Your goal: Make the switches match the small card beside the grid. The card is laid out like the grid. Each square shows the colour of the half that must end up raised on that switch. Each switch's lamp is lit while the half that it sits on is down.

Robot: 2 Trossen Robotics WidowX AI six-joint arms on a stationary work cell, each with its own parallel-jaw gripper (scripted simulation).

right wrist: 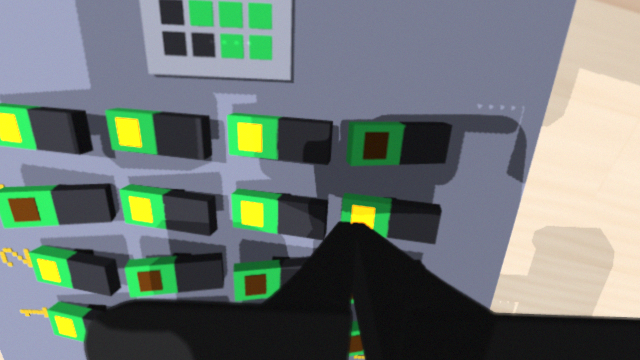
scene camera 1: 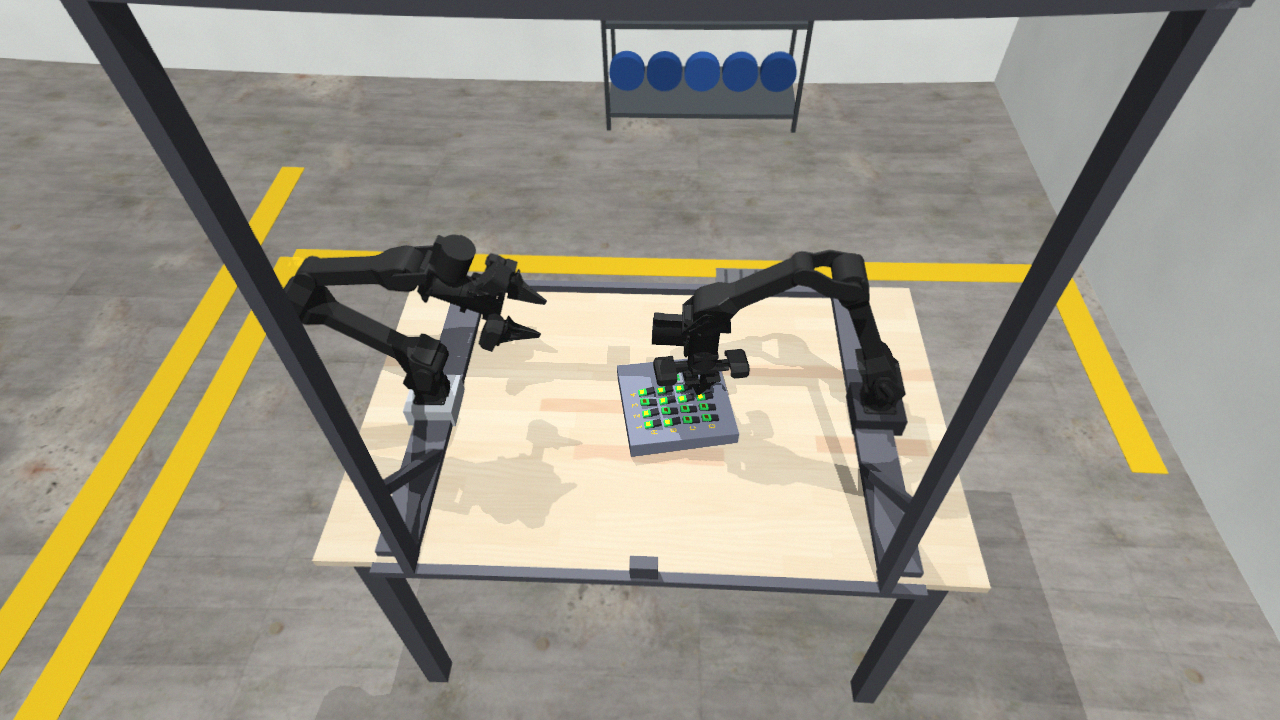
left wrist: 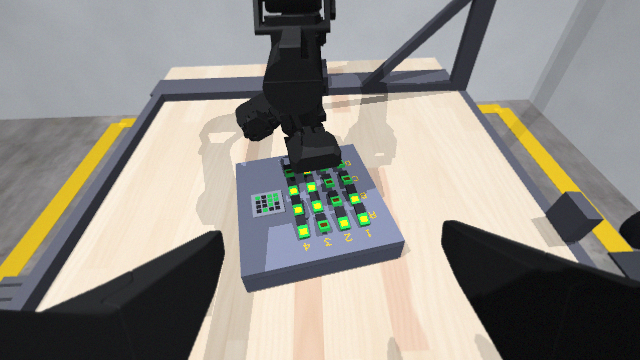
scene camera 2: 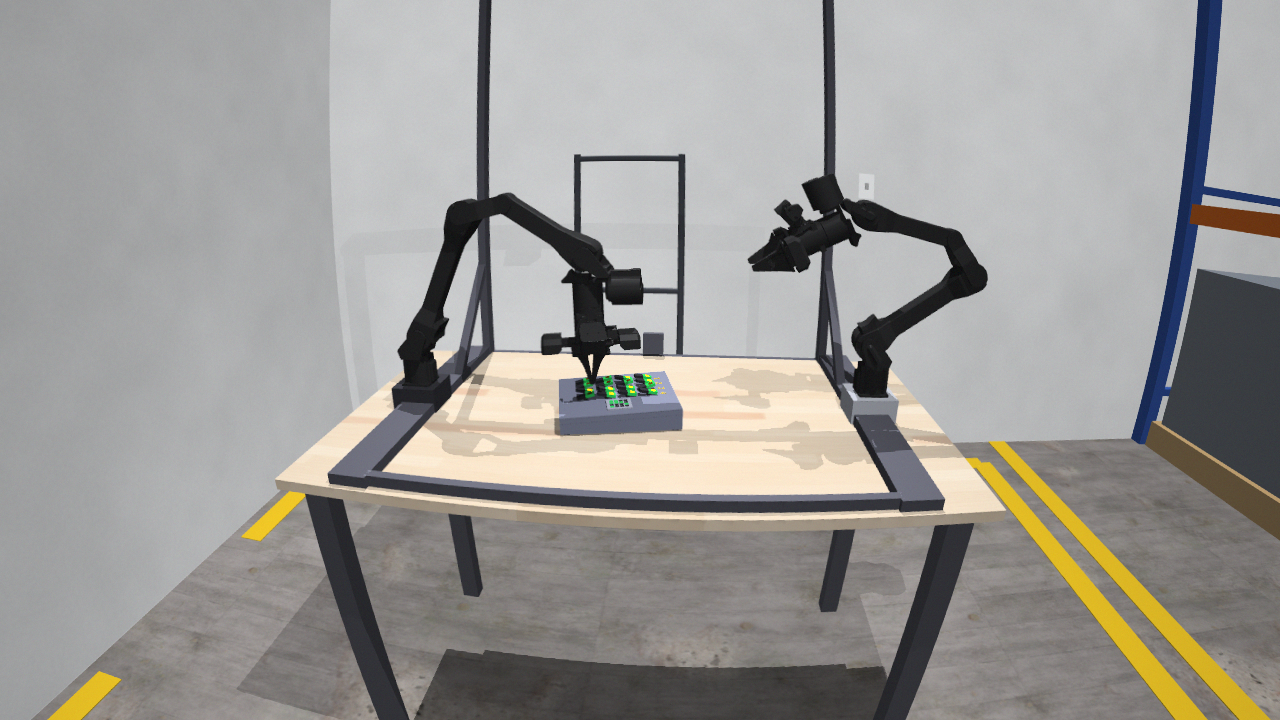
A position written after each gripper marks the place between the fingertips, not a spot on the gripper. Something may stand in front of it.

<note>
In view: the left gripper (scene camera 1: 543, 318), the right gripper (scene camera 2: 592, 383), a switch b4 (right wrist: 183, 135), a switch c4 (right wrist: 273, 137) and a switch d4 (right wrist: 369, 143).
The left gripper also shows in the left wrist view (left wrist: 332, 236) and in scene camera 2 (scene camera 2: 750, 265). The right gripper is seen too in the right wrist view (right wrist: 349, 234), in scene camera 1 (scene camera 1: 698, 393) and in the left wrist view (left wrist: 306, 167).
</note>
